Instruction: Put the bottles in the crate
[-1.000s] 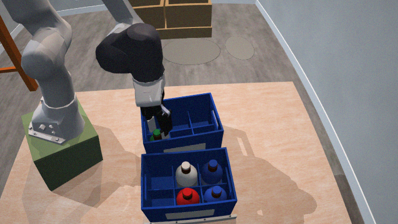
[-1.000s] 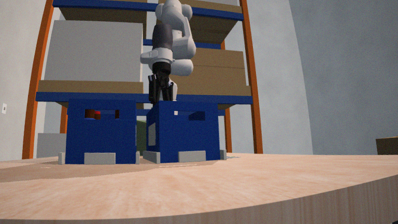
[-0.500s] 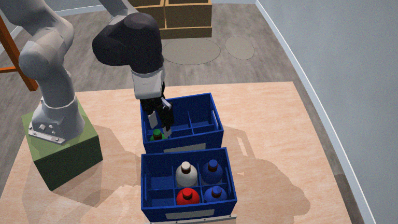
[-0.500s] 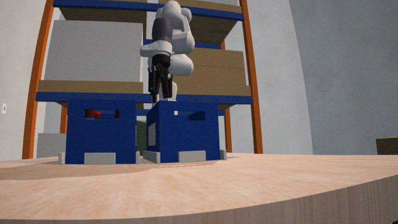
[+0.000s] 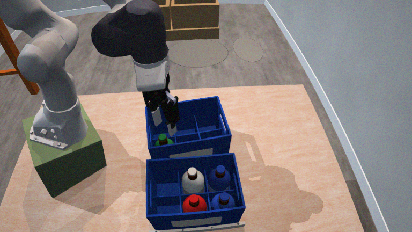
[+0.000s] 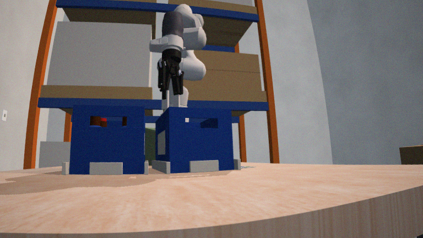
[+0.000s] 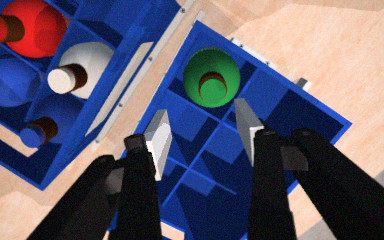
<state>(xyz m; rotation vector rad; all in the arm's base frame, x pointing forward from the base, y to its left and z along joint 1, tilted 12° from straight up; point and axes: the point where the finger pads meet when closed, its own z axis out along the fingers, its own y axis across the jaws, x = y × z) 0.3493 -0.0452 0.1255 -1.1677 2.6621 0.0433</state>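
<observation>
My hand is 220 mm to the left of the red bottle, 150 mm above it and 80 mm short of it. Round my hand: green-labelled bottle: 150 mm below, 20 mm behind; blue bottle: 160 mm ahead, 150 mm below, 130 mm to the right; white bottle: 150 mm below, 130 mm to the right, 80 mm ahead.
</observation>
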